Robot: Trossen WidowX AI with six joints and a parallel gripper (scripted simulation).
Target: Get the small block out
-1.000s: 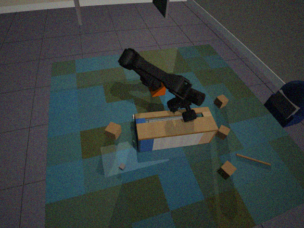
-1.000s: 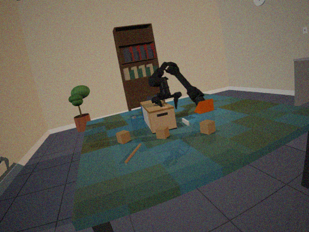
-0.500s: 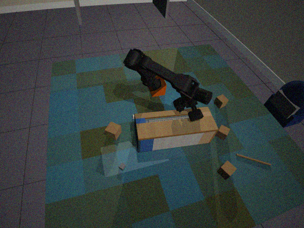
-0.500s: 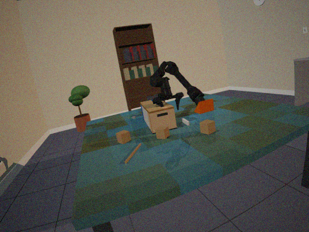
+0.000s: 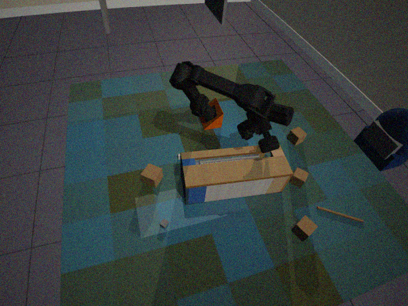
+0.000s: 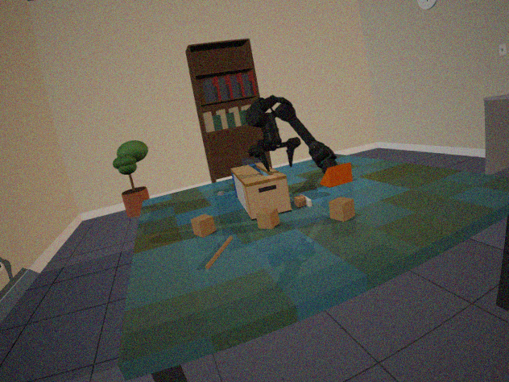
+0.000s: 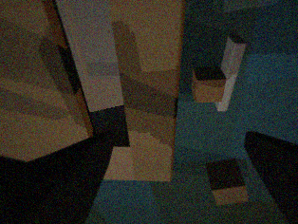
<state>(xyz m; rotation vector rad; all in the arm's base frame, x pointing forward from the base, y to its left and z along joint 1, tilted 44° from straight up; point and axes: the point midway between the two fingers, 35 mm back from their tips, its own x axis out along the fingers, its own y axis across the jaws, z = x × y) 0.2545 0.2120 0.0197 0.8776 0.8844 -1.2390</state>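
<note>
Right now my gripper tip is 50 mm past the tan block, 30 mm to the right of it and 120 mm above it. Round my gripper tip: thin wooden stick (260 mm ahead, 270 mm to the left, 140 mm below); grey block (220 mm ahead, 390 mm to the right, 130 mm below); box (40 mm ahead, 120 mm to the right, 80 mm below).
</note>
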